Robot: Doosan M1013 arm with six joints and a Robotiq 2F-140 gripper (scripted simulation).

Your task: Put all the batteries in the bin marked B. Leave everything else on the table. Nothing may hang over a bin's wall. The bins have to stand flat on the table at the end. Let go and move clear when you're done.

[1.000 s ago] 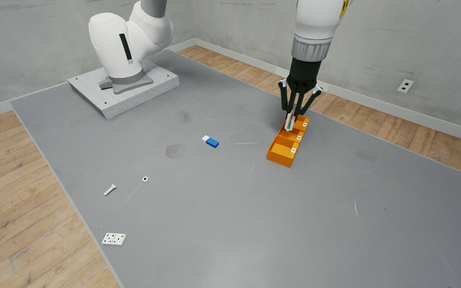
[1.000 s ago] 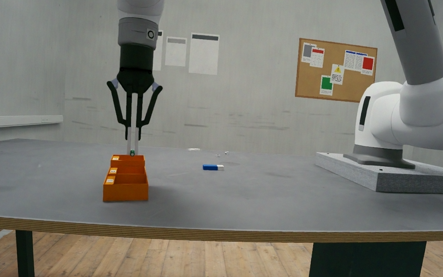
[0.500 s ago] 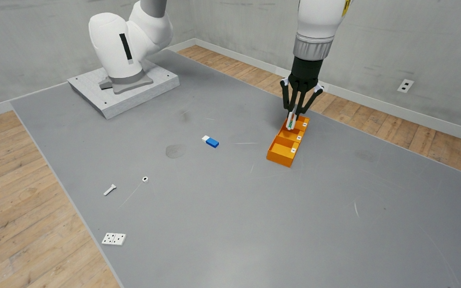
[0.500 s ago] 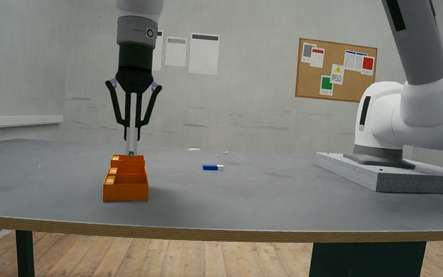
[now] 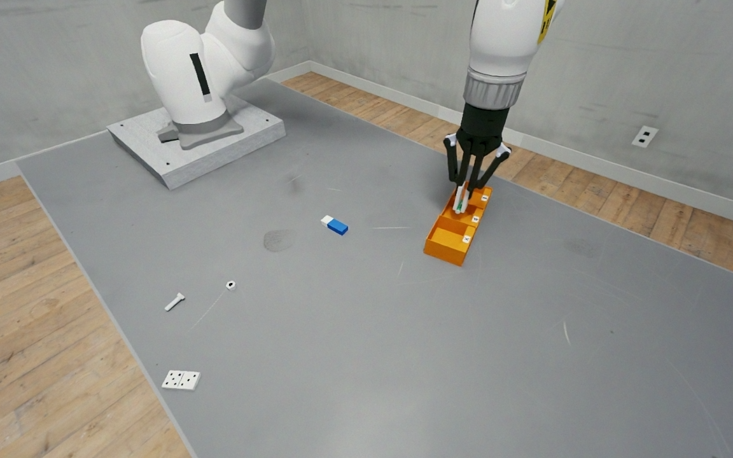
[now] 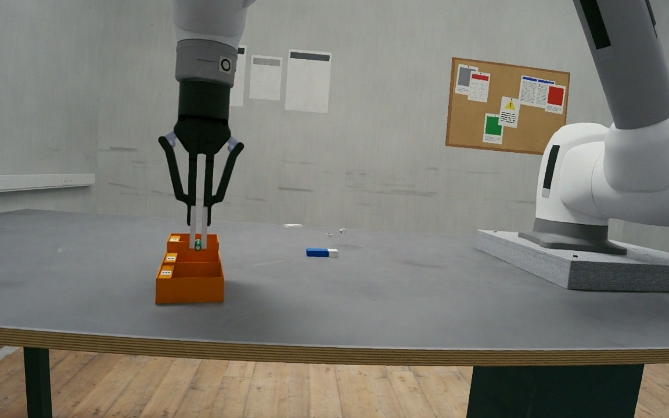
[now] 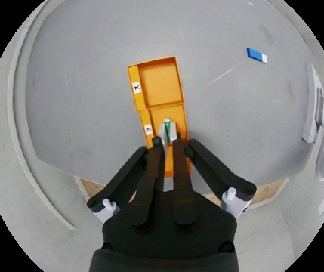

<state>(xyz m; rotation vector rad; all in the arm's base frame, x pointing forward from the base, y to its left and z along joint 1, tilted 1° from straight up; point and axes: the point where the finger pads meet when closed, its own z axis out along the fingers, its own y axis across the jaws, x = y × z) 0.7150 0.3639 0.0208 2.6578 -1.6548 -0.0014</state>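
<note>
Right now the orange bin row is 6 cm below my hand and 1 cm ahead of it. From my hand the other things lie so: green battery: 3 cm below; white eraser: 25 cm to the right, 17 cm behind, 7 cm below; nut: 50 cm to the right, 14 cm behind, 8 cm below.
</note>
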